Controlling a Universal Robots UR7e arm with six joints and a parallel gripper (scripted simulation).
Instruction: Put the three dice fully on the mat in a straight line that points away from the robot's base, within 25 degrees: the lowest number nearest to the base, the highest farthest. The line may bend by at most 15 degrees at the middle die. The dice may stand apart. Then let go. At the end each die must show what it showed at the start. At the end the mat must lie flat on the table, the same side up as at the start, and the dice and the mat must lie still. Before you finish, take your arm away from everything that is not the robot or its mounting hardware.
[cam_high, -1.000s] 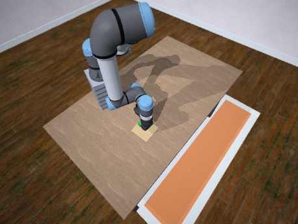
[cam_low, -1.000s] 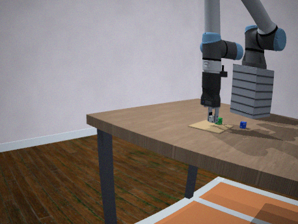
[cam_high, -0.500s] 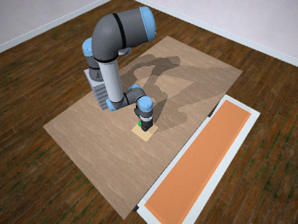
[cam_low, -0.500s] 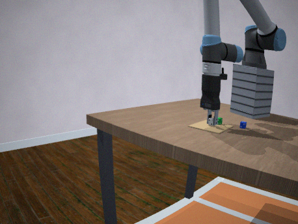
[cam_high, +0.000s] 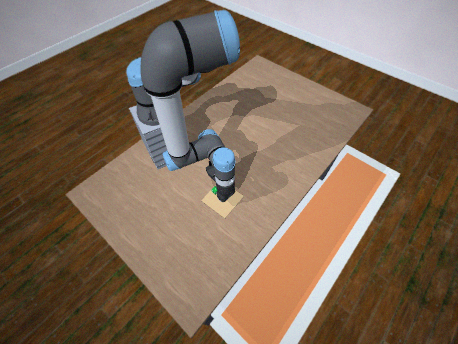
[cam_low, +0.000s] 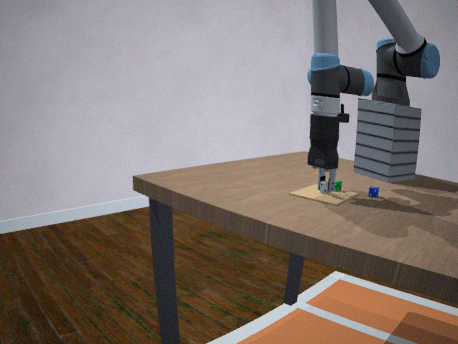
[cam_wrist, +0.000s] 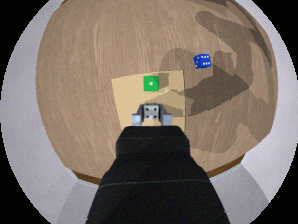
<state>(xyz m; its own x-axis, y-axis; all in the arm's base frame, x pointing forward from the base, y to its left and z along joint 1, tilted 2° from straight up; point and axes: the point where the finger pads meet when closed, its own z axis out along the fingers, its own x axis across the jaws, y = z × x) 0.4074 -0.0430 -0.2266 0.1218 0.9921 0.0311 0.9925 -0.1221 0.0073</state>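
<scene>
Right now my hand is 10 mm above the white die. The rest, counted from my hand: tan mat 30 mm below; green die 50 mm behind, 10 mm to the left, 10 mm below; blue die 80 mm behind, 110 mm to the left, 20 mm below.
</scene>
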